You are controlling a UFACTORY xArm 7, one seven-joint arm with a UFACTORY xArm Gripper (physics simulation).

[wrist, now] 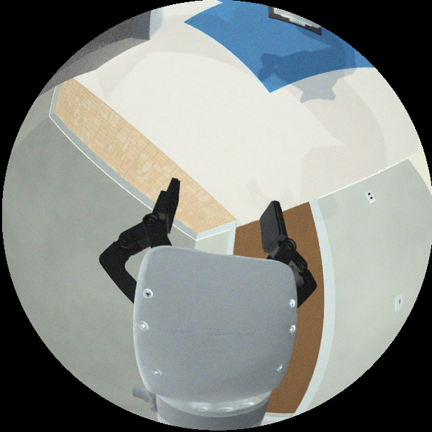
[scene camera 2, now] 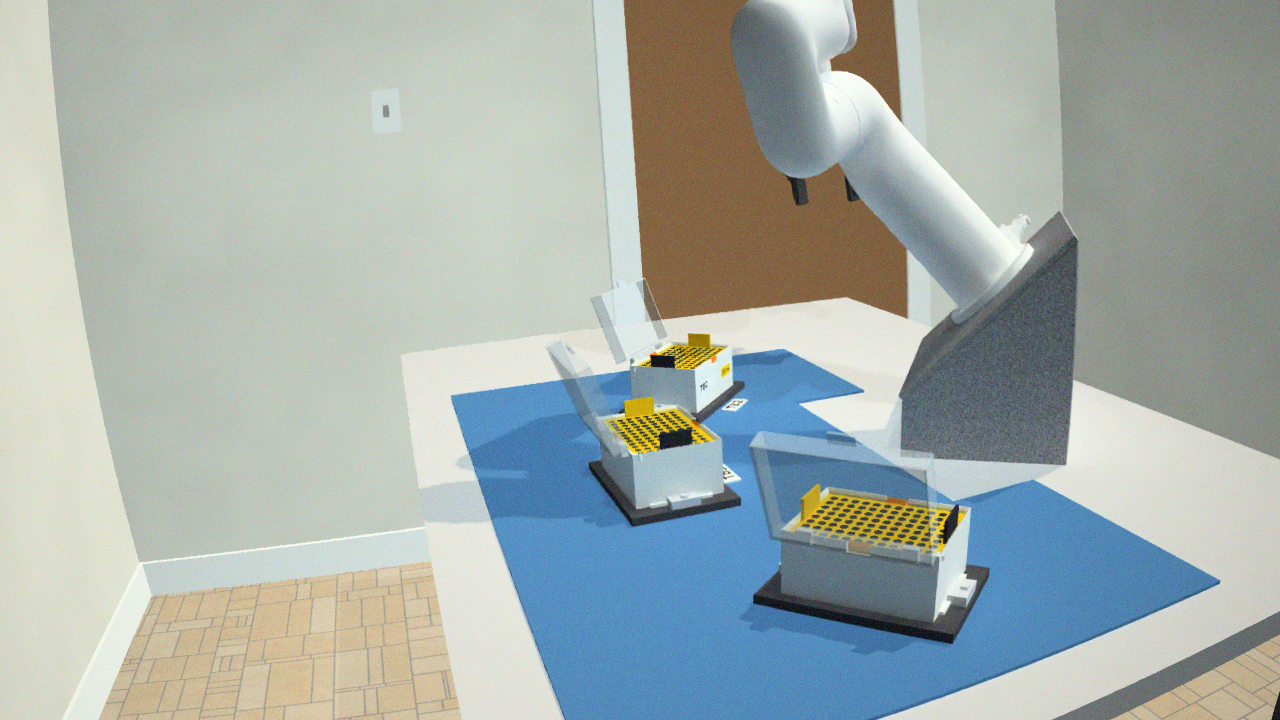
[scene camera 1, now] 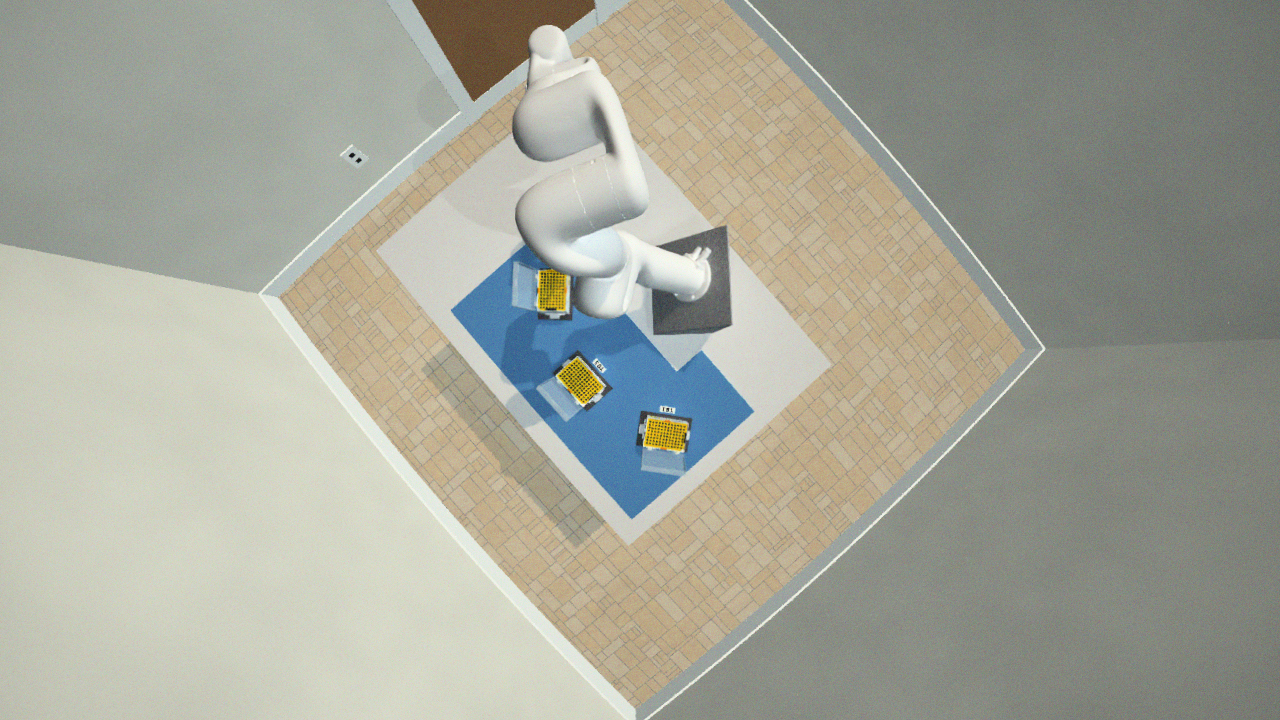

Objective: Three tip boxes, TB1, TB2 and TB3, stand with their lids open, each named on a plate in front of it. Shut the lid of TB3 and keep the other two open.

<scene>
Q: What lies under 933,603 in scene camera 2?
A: A tip box.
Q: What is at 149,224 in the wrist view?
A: My gripper.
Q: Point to a tip box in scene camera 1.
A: At 645,415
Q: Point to a blue mat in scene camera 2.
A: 659,614
</scene>
